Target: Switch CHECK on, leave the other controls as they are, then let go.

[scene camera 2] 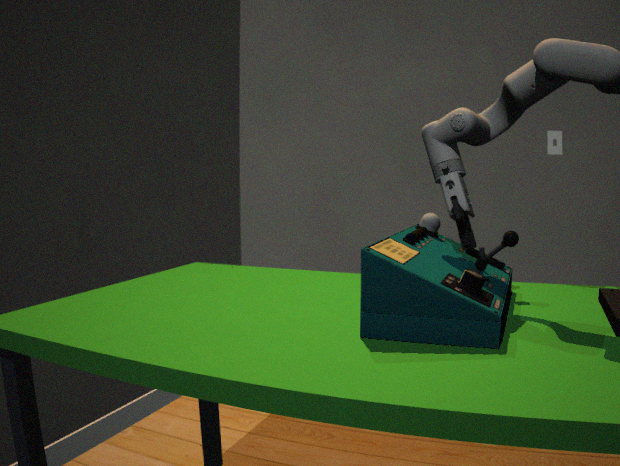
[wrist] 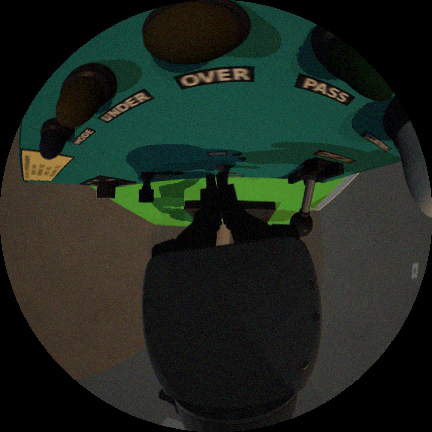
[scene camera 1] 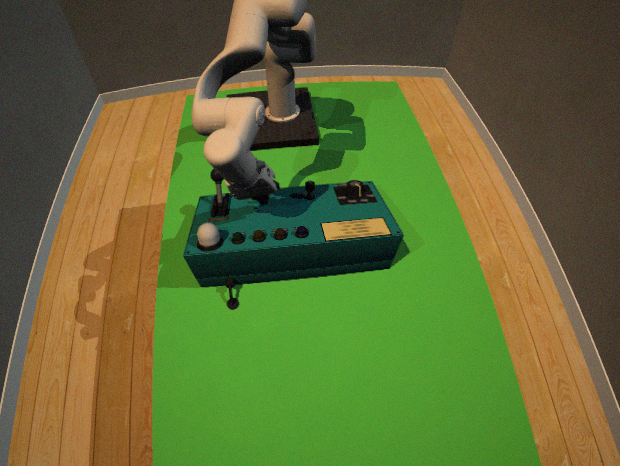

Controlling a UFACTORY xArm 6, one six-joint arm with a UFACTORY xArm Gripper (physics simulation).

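Frame: origin at the arm's base, x left, y back, z up, level; millimetres.
Where they show: gripper, fingertip midpoint: [scene camera 2: 469,248] [wrist: 216,184] [scene camera 1: 264,199]; arm's base, origin of the base link: [scene camera 1: 282,112].
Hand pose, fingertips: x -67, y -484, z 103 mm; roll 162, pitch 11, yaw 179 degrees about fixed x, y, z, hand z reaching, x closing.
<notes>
Things, the pixels of their top centre, and the offset from my fingertips. "*": a spot on its surface instead.
- CYCLE lever, middle of its top: [wrist: 310,213] [scene camera 2: 496,239] [scene camera 1: 217,185] dx -122, dy +51, dz +9 mm
- small black knob, middle of its top: [wrist: 143,203] [scene camera 2: 482,256] [scene camera 1: 310,182] dx +119, dy +41, dz +2 mm
- selector, middle of its top: [scene camera 2: 472,269] [wrist: 102,200] [scene camera 1: 355,183] dx +239, dy +36, dz -5 mm
- white dome, surface spot: [scene camera 1: 208,234] [scene camera 2: 424,215] * dx -123, dy -134, dz +63 mm
- small crank, surface spot: [scene camera 1: 232,302] * dx -101, dy -219, dz -120 mm
The teal console [scene camera 1: 295,261] [scene camera 2: 426,300] [wrist: 215,117] stands on the green table. My gripper [scene camera 1: 264,199] [scene camera 2: 470,246] [wrist: 216,184] is shut with nothing between its fingers. Its tips point down, close to the sloped panel, between the lever and the small black knob. The CHECK switch is mostly hidden by the fingers, so its position and any contact cannot be told. A small, foreshortened label [wrist: 217,153] lies just beyond the tips in the wrist view. The CYCLE lever [scene camera 1: 218,191] [scene camera 2: 497,246] [wrist: 309,195] stands up beside the gripper.
A small black knob [scene camera 1: 310,188] [wrist: 146,193] and a selector [scene camera 1: 356,189] [scene camera 2: 471,278] [wrist: 106,189] sit along the arm-side edge. Several buttons and a white dome [scene camera 1: 208,234] [scene camera 2: 430,221] line the higher edge. A small crank [scene camera 1: 232,302] sticks out from the console's front.
</notes>
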